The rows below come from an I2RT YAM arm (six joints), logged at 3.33 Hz.
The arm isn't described. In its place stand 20 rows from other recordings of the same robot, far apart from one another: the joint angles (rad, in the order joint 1, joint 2, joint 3, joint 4, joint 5, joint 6), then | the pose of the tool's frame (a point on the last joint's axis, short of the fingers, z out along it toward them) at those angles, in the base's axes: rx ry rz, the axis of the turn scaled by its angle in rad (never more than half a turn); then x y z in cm.
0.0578 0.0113 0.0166 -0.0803 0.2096 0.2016 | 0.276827, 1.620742, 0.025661, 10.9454, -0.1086, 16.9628
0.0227 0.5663 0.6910 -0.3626 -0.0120 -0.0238 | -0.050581, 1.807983, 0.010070, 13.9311, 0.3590, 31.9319
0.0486 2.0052 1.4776 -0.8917 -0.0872 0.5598 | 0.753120, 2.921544, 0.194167, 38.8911, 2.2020, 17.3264
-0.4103 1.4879 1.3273 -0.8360 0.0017 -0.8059 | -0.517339, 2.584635, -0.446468, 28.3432, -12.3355, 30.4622
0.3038 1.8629 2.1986 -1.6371 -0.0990 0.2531 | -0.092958, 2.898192, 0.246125, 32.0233, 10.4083, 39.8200
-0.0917 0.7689 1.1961 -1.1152 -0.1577 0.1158 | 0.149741, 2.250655, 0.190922, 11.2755, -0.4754, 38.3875
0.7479 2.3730 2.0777 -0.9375 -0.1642 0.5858 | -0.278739, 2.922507, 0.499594, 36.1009, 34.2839, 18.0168
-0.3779 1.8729 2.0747 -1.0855 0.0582 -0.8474 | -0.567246, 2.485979, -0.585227, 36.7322, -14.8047, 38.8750
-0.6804 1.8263 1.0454 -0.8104 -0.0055 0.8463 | -2.157545, -2.254719, -0.005902, 23.3886, -18.9037, 12.9512
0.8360 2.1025 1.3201 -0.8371 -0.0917 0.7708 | 0.095738, -3.040002, -0.043568, 24.2008, 27.2692, 10.1567
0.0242 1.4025 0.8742 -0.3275 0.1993 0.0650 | 0.139275, 2.409814, -0.200756, 28.9100, -0.0052, 21.9870
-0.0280 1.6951 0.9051 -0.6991 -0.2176 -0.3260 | -0.459856, 2.972937, 0.301814, 27.6777, -0.0063, 13.5261
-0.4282 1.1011 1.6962 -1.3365 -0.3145 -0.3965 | -0.122109, 2.265846, -0.070531, 14.0394, -5.1976, 46.3106
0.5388 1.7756 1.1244 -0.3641 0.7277 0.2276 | -0.110240, 2.321573, -0.569758, 31.9400, 16.3350, 18.5743
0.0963 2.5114 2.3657 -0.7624 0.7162 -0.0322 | 0.149977, 2.347749, -0.847022, 54.6168, 2.9279, 21.3364
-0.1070 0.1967 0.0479 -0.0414 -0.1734 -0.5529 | -0.513817, 1.693322, -0.327126, 11.9349, -0.6642, 16.7492
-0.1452 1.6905 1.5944 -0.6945 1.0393 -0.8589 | -0.311697, 2.464221, -1.690966, 35.7606, -8.3307, 34.6406
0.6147 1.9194 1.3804 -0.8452 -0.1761 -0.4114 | -1.474396, 2.567281, 0.288102, 29.9874, 21.9327, 18.0206
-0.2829 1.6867 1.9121 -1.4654 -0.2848 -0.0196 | 0.296360, 2.740490, 0.321264, 30.1482, -7.7223, 38.6667
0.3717 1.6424 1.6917 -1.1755 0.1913 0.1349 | -0.257229, 2.651301, -0.096504, 30.7585, 11.2638, 35.0467
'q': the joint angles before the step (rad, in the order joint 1, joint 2, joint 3, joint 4, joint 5, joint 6). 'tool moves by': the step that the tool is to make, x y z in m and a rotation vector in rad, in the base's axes. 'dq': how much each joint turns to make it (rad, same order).
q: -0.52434 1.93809 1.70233 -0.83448 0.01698 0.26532
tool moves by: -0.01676 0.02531 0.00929 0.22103 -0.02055 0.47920
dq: 0.00038 -0.04119 0.00041 -0.20066 -0.38377 -0.35784
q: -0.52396 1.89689 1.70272 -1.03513 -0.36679 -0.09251
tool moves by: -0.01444 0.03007 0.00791 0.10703 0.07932 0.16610
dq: 0.04387 -0.03396 -0.00001 -0.20028 -0.08507 -0.11330
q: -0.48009 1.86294 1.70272 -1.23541 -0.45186 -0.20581
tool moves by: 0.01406 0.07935 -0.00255 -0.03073 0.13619 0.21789
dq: 0.22735 -0.00001 -0.00003 -0.11596 0.07782 -0.00002
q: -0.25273 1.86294 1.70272 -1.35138 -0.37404 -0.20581
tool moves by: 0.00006 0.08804 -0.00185 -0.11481 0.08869 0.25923
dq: 0.26247 0.00039 -0.00076 -0.07286 0.12437 0.00002
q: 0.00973 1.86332 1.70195 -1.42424 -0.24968 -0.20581
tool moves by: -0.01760 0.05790 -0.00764 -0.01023 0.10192 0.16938
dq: 0.17433 -0.00002 -0.03322 -0.06788 0.00001 0.00496
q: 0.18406 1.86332 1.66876 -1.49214 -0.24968 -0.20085
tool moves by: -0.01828 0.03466 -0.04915 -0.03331 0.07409 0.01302
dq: 0.11483 0.00000 -0.19876 0.14498 0.00000 0.10606
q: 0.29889 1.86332 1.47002 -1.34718 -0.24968 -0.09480
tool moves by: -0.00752 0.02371 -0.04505 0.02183 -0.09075 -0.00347
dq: 0.07591 -0.00001 -0.17856 0.29184 0.00039 0.08240
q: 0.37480 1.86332 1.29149 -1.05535 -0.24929 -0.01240
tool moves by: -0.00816 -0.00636 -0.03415 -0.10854 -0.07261 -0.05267
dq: 0.00457 0.00001 -0.14305 0.18235 0.12550 0.06293
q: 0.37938 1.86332 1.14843 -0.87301 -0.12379 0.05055
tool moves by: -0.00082 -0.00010 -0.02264 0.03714 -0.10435 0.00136
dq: 0.00113 0.00191 -0.10337 0.21592 0.00419 -0.00039
